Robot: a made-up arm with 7 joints.
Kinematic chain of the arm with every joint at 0, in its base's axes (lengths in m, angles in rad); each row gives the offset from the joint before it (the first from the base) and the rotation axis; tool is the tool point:
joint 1: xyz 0 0.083 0 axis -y
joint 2: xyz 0 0.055 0 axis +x
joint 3: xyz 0 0 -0.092 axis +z
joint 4: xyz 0 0 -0.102 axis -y
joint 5: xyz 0 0 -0.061 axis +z
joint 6: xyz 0 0 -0.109 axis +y
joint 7: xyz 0 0 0 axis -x
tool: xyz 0 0 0
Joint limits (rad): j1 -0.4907..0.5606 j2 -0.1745..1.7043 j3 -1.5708..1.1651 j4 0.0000..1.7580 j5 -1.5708..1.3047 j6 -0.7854..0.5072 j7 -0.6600..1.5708
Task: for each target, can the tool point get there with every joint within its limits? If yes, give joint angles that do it. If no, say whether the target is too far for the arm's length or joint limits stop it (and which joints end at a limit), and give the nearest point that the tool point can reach.
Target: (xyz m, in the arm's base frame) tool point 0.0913 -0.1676 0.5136
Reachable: no: too far | nearest point 0.0325 0.2785 0.1829 | short by 0.558 m
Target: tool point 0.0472 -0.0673 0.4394
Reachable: no: too far | nearest point 0.0198 0.2785 0.1847 | short by 0.430 m
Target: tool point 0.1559 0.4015 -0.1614
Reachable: yes | joints 0.3140 0.8584 0.1968 0.6316 -0.4176 0.1887 -0.1121
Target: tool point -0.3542 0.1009 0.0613
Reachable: no: joint limits stop it (at a limit: joint 1, joint 3, joint 4) | nearest point -0.1043 0.0652 -0.1952 | short by 0.360 m
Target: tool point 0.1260 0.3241 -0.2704
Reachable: yes | joints 0.1967 0.4335 0.5879 0.5238 0.6686 -0.1757 1.2308
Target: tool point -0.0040 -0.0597 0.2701
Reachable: no: joint limits stop it (at a limit: joint 2, joint 3, joint 4) | nearest point -0.0028 0.2785 0.1858 | short by 0.349 m
